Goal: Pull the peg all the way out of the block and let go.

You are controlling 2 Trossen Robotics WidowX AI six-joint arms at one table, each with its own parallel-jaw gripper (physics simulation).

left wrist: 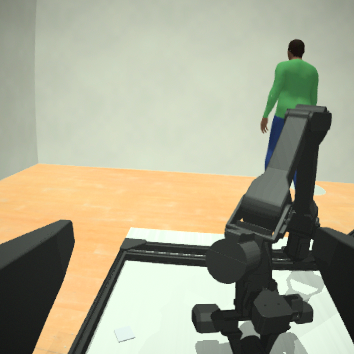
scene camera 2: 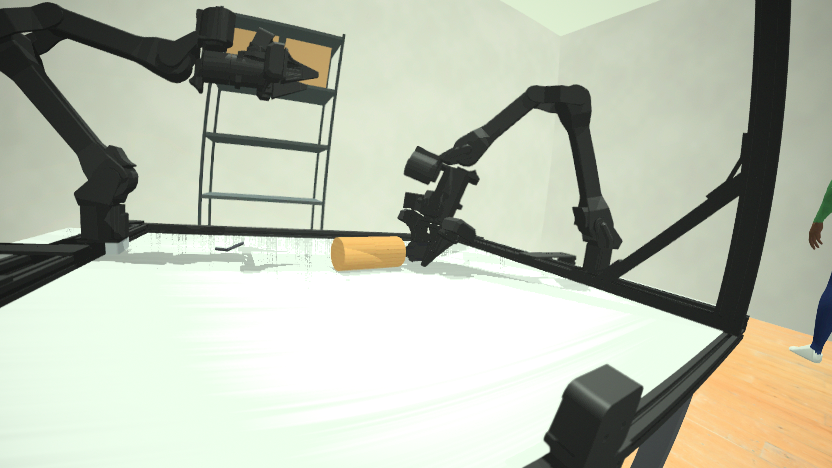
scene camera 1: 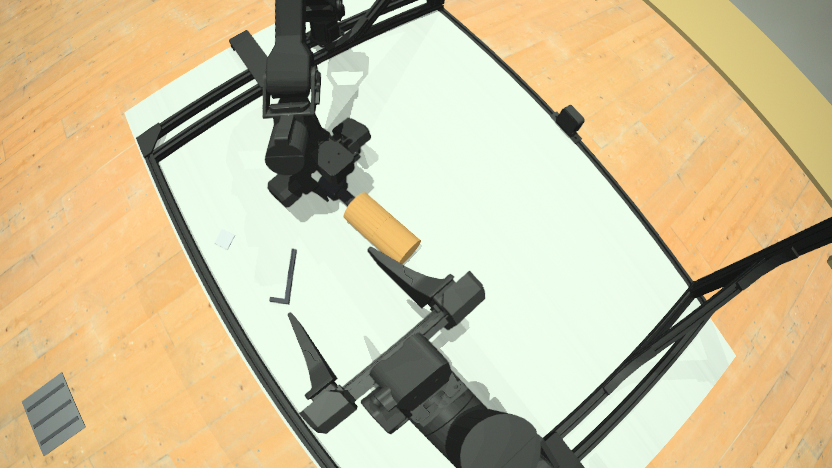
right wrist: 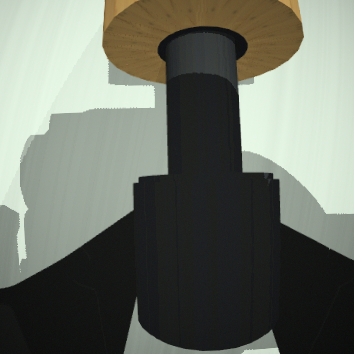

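Pixels of known places: left gripper, fingertip midpoint: (left wrist: 197, 237) (scene camera 2: 312, 81) (scene camera 1: 328, 280); right gripper, fingertip midpoint: (scene camera 2: 416, 263) (scene camera 1: 335, 193) (right wrist: 196, 222); left arm's base, origin of the base link: (scene camera 2: 104, 239); right arm's base, origin of the base link: (left wrist: 295, 252) (scene camera 2: 594, 272) (scene camera 1: 324, 34).
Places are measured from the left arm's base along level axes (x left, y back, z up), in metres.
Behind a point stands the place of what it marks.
Note:
The block, a light-wood cylinder (scene camera 1: 381, 227) {y -0.442, x -0.137, z 0.036 m} (scene camera 2: 375, 253) {y -0.447, x -0.170, z 0.014 m} (right wrist: 135, 45) {y -0.510, x -0.154, z 0.012 m}, lies on its side on the white table. The dark peg (scene camera 1: 347, 198) {y -0.523, x -0.131, z 0.018 m} (right wrist: 204, 125) {y -0.532, x -0.134, z 0.019 m} has a narrow shaft and a thicker head; the shaft's far end is inside the hole in the block's end face, and how deep is hidden. My right gripper (scene camera 1: 330, 187) {y -0.559, x -0.130, z -0.017 m} (scene camera 2: 422, 253) {y -0.559, x -0.130, z -0.017 m} (right wrist: 196, 222) {y -0.559, x -0.130, z -0.017 m} is shut on the peg's head, one finger on each side. My left gripper (scene camera 1: 329, 282) {y -0.350, x 0.001, z 0.324 m} (scene camera 2: 310, 81) {y -0.350, x 0.001, z 0.324 m} (left wrist: 197, 237) {y -0.350, x 0.001, z 0.324 m} is wide open and empty, raised above the table; in scene camera 1 one fingertip shows close to the block.
A dark L-shaped key (scene camera 1: 290, 276) (scene camera 2: 229, 246) and a pale square tile (scene camera 1: 224, 239) {y -0.623, x 0.080, z -0.016 m} (left wrist: 124, 334) {y -0.620, x 0.078, z -0.016 m} lie on the table. Black rails (scene camera 1: 192, 244) {y -0.648, x 0.134, z 0.001 m} edge the table. A dark box-shaped fitting (scene camera 1: 570, 119) {y -0.384, x -0.568, z 0.027 m} (scene camera 2: 599, 407) {y -0.364, x -0.587, z 0.032 m} is on one rail. A person in green (left wrist: 297, 85) stands beyond.

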